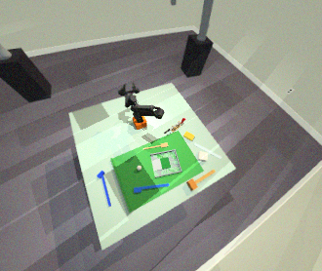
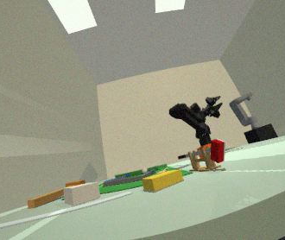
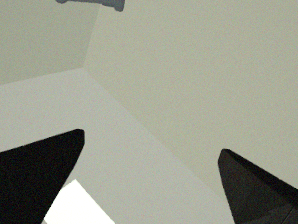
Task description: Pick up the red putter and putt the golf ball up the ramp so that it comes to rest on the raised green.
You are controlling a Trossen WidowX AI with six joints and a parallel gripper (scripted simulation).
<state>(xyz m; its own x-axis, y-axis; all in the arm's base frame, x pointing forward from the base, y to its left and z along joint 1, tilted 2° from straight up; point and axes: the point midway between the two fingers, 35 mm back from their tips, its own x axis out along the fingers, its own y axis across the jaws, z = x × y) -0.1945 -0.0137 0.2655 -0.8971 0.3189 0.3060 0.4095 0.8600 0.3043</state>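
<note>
The wooden stick is 530 mm ahead of my gripper tip, 110 mm to the left of it and 350 mm below it. Round my gripper tip: white golf ball 680 mm ahead, 130 mm to the right, 340 mm below; then yellow block 530 mm ahead, 450 mm to the left, 340 mm below; then stand 390 mm ahead, 360 mm to the left, 330 mm below.
</note>
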